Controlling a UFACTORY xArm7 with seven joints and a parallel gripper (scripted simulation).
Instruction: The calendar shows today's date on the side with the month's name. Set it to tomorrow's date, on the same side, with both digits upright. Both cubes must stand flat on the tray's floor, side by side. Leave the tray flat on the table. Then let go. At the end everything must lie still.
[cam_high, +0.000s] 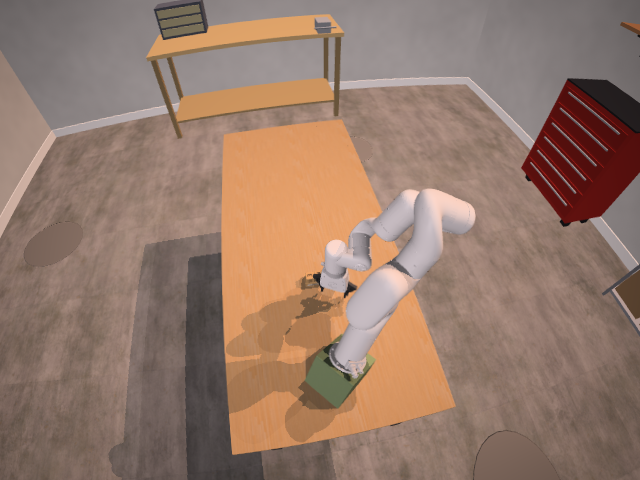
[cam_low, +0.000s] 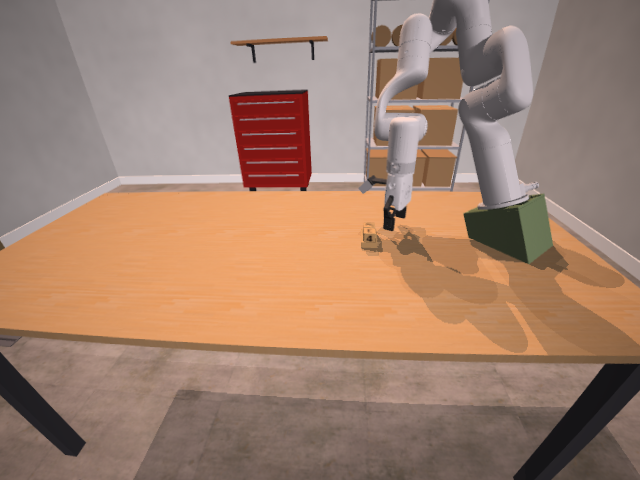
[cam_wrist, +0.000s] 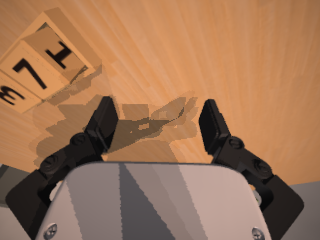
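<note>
My gripper is now 90 mm short of the digit cube, 80 mm to the right of it and 10 mm above it. Round my hand: wooden tray 80 mm ahead, 60 mm to the left, 20 mm below.
</note>
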